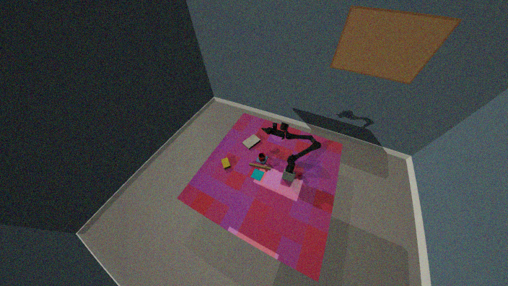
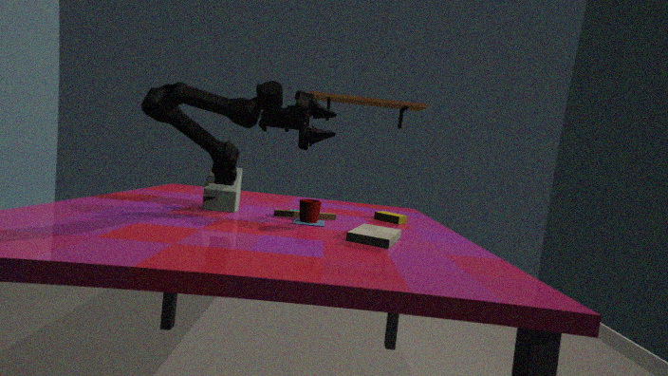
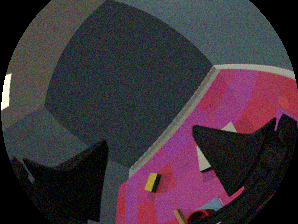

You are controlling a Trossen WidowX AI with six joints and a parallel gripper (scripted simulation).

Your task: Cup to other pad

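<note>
The red cup lies 28 cm below my gripper tip, 14 cm to the left of it and 5 cm behind it. The rest, counted from my gripper tip: blue pad 33 cm below, 14 cm to the left, 5 cm behind; then tan bar 32 cm below, 23 cm to the left, 6 cm behind; then beige block 31 cm below, 15 cm ahead, 3 cm to the right.
</note>
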